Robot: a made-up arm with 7 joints. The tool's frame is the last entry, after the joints.
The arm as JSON. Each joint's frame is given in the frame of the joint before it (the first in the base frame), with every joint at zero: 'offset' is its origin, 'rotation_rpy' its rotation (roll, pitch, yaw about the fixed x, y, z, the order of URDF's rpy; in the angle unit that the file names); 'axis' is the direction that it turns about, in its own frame. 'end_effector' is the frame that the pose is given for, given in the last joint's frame.
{
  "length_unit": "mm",
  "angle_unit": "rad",
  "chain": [
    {
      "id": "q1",
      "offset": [
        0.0,
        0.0,
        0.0
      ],
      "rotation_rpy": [
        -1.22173,
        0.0,
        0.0
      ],
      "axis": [
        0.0,
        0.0,
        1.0
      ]
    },
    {
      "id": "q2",
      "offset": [
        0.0,
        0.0,
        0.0
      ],
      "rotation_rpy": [
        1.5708,
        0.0,
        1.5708
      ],
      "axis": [
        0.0,
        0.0,
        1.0
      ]
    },
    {
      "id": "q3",
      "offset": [
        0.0,
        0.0,
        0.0
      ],
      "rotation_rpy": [
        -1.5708,
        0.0,
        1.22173
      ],
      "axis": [
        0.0,
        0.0,
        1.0
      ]
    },
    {
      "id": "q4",
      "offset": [
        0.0,
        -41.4,
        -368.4
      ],
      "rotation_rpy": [
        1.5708,
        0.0,
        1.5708
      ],
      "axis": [
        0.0,
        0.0,
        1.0
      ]
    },
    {
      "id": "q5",
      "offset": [
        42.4,
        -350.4,
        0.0
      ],
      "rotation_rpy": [
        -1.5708,
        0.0,
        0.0
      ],
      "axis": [
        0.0,
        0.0,
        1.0
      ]
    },
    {
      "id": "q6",
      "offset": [
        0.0,
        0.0,
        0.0
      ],
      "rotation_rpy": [
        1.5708,
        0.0,
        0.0
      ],
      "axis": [
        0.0,
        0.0,
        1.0
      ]
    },
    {
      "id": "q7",
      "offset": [
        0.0,
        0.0,
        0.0
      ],
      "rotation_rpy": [
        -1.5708,
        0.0,
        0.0
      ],
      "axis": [
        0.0,
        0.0,
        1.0
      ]
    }
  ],
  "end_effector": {
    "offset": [
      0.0,
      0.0,
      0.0
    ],
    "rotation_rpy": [
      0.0,
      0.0,
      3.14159
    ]
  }
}
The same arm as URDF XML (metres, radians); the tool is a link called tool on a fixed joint. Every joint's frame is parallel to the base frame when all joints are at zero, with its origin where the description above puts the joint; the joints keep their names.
<robot name="arm">
  <link name="base_link"/>
  <link name="link1"/>
  <link name="link2"/>
  <link name="link3"/>
  <link name="link4"/>
  <link name="link5"/>
  <link name="link6"/>
  <link name="link7"/>
  <link name="tool"/>
  <joint name="q1" type="continuous">
    <parent link="base_link"/>
    <child link="link1"/>
    <origin xyz="0 0 0" rpy="0 0 0"/>
    <axis xyz="0 0.9397 0.342"/>
  </joint>
  <joint name="q2" type="continuous">
    <parent link="link1"/>
    <child link="link2"/>
    <origin xyz="0 0 0" rpy="0 0 0"/>
    <axis xyz="1 0 0"/>
  </joint>
  <joint name="q3" type="continuous">
    <parent link="link2"/>
    <child link="link3"/>
    <origin xyz="0 0 0" rpy="0 0 0"/>
    <axis xyz="0 0 1"/>
  </joint>
  <joint name="q4" type="continuous">
    <parent link="link3"/>
    <child link="link4"/>
    <origin xyz="0.0414 0 -0.3684" rpy="0 0 0"/>
    <axis xyz="0 1 0"/>
  </joint>
  <joint name="q5" type="continuous">
    <parent link="link4"/>
    <child link="link5"/>
    <origin xyz="-0.0424 0 -0.3504" rpy="0 0 0"/>
    <axis xyz="0 0 1"/>
  </joint>
  <joint name="q6" type="continuous">
    <parent link="link5"/>
    <child link="link6"/>
    <origin xyz="0 0 0" rpy="0 0 0"/>
    <axis xyz="0 1 0"/>
  </joint>
  <joint name="q7" type="continuous">
    <parent link="link6"/>
    <child link="link7"/>
    <origin xyz="0 0 0" rpy="0 0 0"/>
    <axis xyz="0 0 1"/>
  </joint>
  <joint name="tool_joint" type="fixed">
    <parent link="link7"/>
    <child link="tool"/>
    <origin xyz="0 0 0" rpy="0 0 0"/>
  </joint>
</robot>

